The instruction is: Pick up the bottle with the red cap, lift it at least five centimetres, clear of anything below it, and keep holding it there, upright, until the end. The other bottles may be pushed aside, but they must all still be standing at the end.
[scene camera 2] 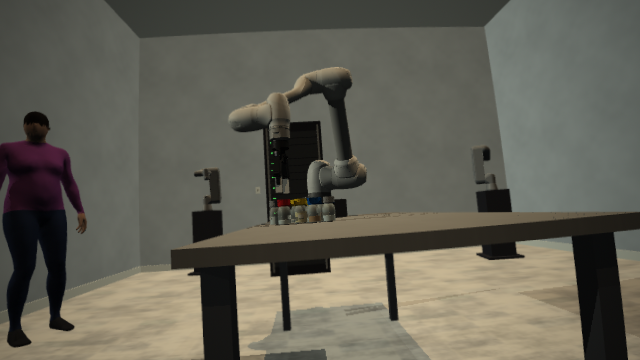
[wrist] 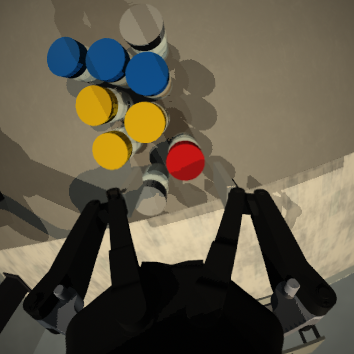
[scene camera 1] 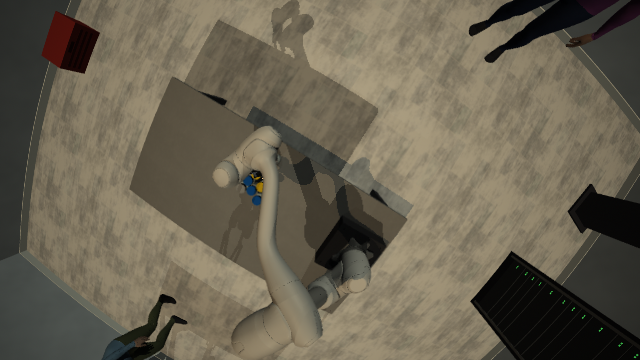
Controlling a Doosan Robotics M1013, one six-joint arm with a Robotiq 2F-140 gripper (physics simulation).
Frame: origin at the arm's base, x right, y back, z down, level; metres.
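Seen in the pictures: gripper, fingertip midpoint: point(scene camera 2: 282, 193) point(wrist: 177, 174); arm's base at its link origin: point(scene camera 1: 352, 256).
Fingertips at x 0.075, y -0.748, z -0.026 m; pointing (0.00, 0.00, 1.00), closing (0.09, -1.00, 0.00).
Pixels of each thing's top centre, then the offset from my fingertips to it.
- red-capped bottle at its top centre: point(wrist: 184, 162) point(scene camera 2: 283, 199) dx -0.004, dy -0.011, dz +0.029 m
- grey-capped bottle at its top centre: point(wrist: 148, 201) point(scene camera 2: 275, 200) dx +0.050, dy +0.055, dz +0.029 m
- whitish-capped bottle at its top centre: point(wrist: 140, 23) point(scene camera 2: 327, 196) point(scene camera 1: 240, 188) dx -0.190, dy +0.013, dz +0.029 m
The red-capped bottle point(scene camera 2: 283, 202) point(wrist: 185, 161) stands upright on the table, at the group's edge nearest the fingers in the wrist view. A grey-capped bottle point(scene camera 2: 273, 204) point(wrist: 151, 201) stands close beside it. My gripper point(scene camera 2: 282, 186) point(wrist: 177, 174) is partly open and empty, pointing down, with its fingertips a little above the caps. In the wrist view the red cap and the grey cap both appear across the span between the fingers, the grey one nearer the left finger. In scene camera 1 the arm hides the gripper and the red cap.
Yellow-capped bottles point(wrist: 145, 122) point(scene camera 2: 298, 202) stand behind the red one, then blue-capped bottles point(wrist: 147, 73) point(scene camera 1: 251, 190) and a whitish-capped bottle point(wrist: 142, 25) point(scene camera 2: 328, 200), all upright. The table point(scene camera 1: 175, 150) point(scene camera 2: 400, 235) has its edge near the red and grey-capped bottles. A black box point(scene camera 1: 327, 245) stands farther along it.
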